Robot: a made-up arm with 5 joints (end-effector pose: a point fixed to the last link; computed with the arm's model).
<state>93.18 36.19 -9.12 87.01 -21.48</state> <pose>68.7 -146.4 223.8 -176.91 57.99 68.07</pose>
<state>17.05 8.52 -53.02 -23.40 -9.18</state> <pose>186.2 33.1 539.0 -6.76 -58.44 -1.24</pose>
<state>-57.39 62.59 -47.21 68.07 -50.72</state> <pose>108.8 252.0 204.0 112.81 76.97 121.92</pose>
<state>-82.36 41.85 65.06 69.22 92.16</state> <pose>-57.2 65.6 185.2 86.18 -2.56 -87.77</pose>
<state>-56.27 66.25 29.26 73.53 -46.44</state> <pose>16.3 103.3 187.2 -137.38 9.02 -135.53</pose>
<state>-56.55 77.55 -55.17 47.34 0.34</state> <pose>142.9 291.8 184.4 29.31 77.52 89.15</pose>
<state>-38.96 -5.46 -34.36 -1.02 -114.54</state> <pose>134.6 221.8 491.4 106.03 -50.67 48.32</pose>
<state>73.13 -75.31 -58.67 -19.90 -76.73</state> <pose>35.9 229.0 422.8 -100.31 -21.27 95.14</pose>
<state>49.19 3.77 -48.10 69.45 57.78</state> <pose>232.8 -94.0 437.3 -62.39 35.88 -54.76</pose>
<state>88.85 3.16 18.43 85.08 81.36</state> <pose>119.0 -148.1 245.9 115.12 63.81 110.66</pose>
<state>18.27 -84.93 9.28 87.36 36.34</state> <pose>116.3 66.5 416.4 -38.19 23.49 -18.54</pose>
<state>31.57 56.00 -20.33 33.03 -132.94</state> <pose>280.6 -14.7 180.1 135.16 57.09 -27.11</pose>
